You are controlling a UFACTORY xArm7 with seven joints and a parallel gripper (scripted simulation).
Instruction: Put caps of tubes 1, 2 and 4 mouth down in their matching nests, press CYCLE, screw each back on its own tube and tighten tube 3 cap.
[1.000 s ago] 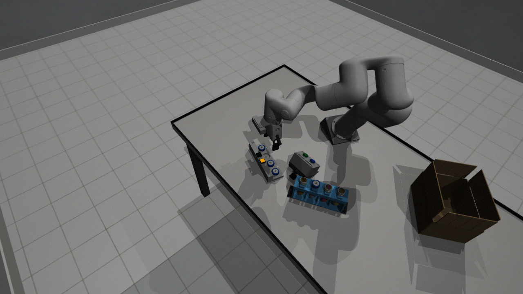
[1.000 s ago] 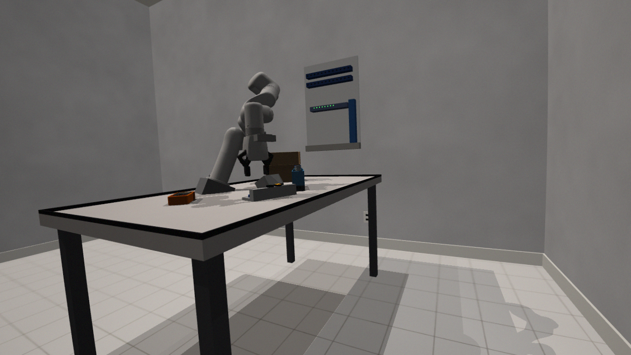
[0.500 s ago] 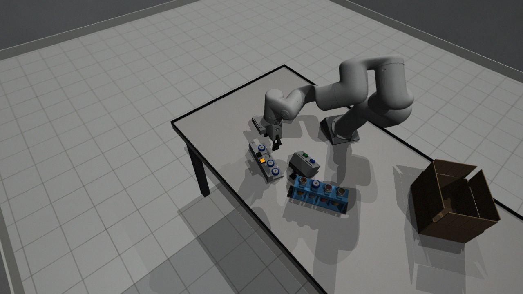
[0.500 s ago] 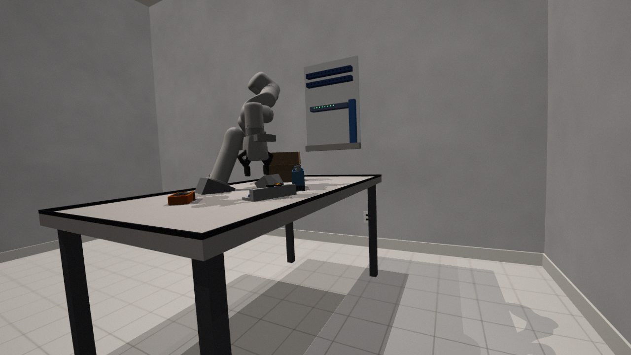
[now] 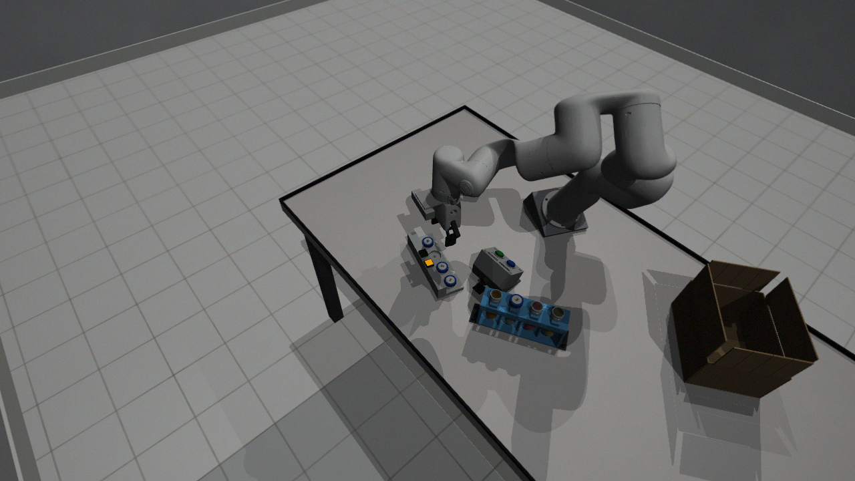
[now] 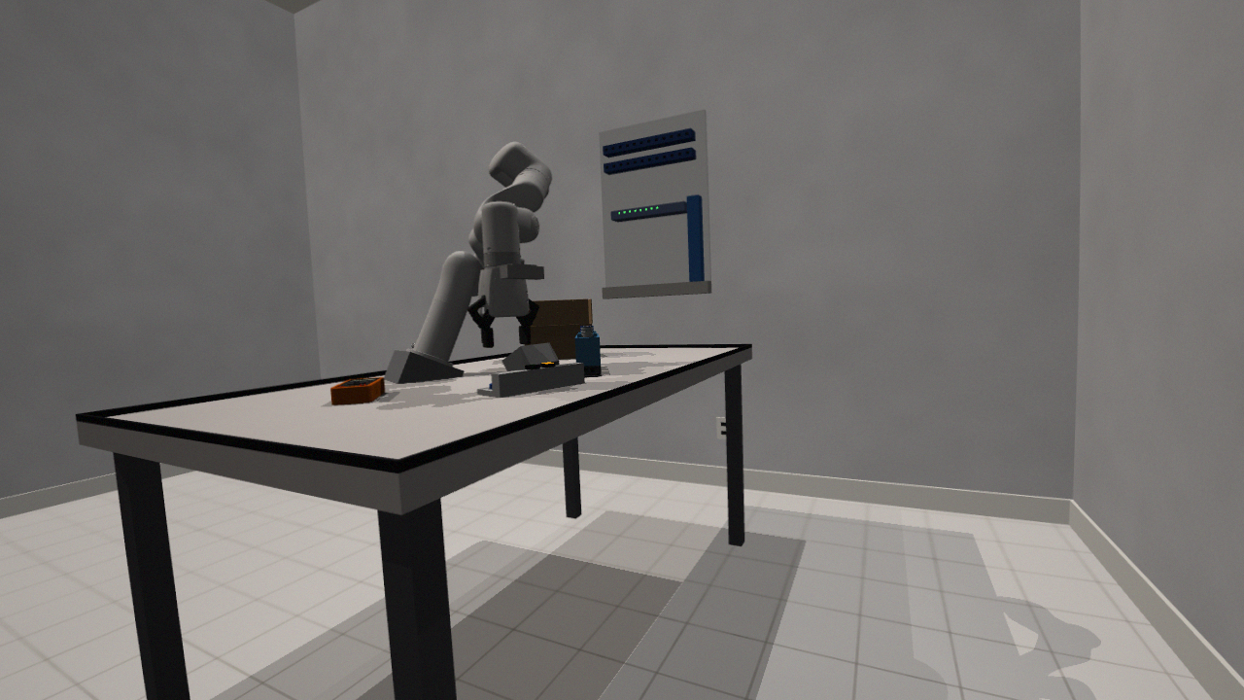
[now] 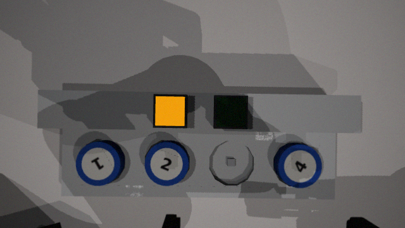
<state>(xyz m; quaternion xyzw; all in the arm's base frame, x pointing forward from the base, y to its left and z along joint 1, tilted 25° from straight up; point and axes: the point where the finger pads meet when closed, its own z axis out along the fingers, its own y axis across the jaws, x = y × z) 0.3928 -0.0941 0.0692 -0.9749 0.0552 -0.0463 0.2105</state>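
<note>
Right now the cap 1 is 40 mm ahead of my hand, 110 mm to the left of it and 90 mm below it. Round my hand: cap 2: 30 mm ahead, 60 mm to the left, 90 mm below; green key: 120 mm behind, 120 mm to the left, 40 mm below; cap 4: 20 mm ahead, 50 mm to the right, 90 mm below.
</note>
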